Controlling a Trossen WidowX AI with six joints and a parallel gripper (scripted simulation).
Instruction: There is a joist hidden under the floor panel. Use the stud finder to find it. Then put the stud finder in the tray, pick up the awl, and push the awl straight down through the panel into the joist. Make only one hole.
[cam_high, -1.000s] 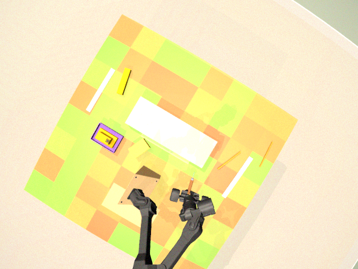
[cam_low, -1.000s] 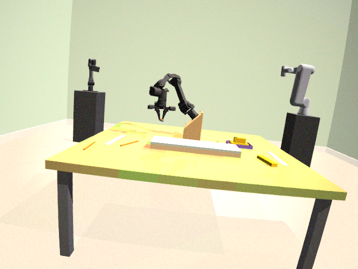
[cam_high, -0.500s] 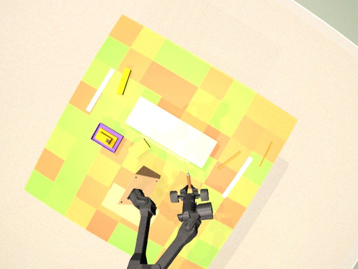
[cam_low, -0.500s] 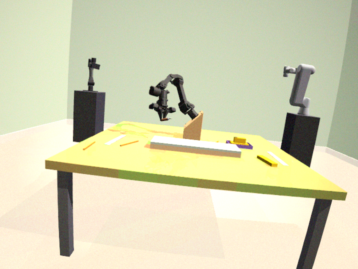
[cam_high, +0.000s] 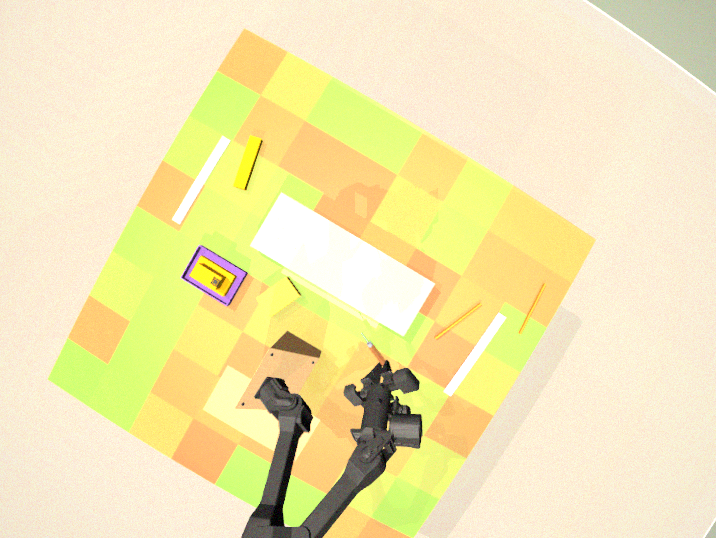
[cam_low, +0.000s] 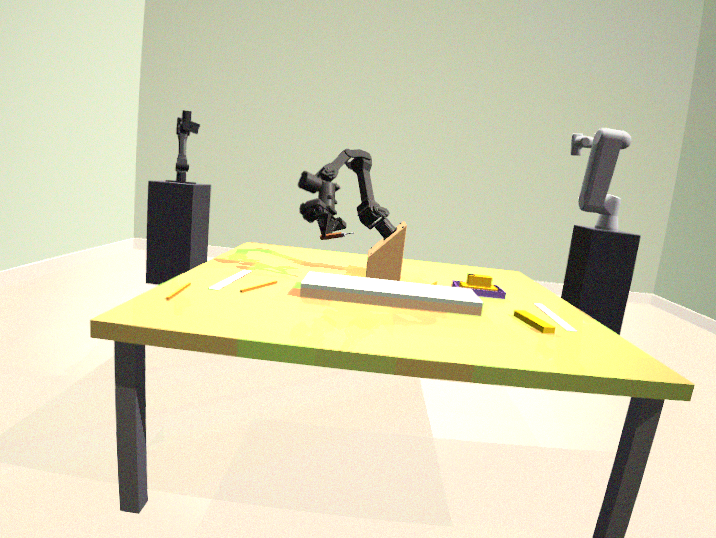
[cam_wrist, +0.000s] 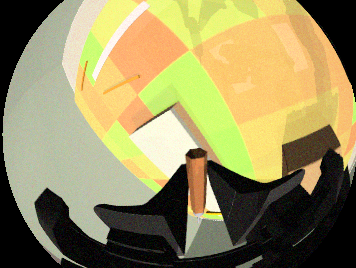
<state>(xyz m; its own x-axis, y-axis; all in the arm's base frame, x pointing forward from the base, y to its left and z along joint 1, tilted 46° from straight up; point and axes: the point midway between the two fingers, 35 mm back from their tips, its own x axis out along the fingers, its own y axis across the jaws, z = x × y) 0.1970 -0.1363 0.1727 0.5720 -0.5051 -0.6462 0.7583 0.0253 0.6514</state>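
The awl is 2 cm ahead of my gripper tip, 5 cm to the left of it and 2 cm above it. Also, from my gripper tip: purple tray (8 cm behind, 54 cm to the left, 13 cm below); yellow bar (26 cm ahead, 64 cm to the left, 13 cm below); stud finder (8 cm behind, 52 cm to the left, 9 cm below).
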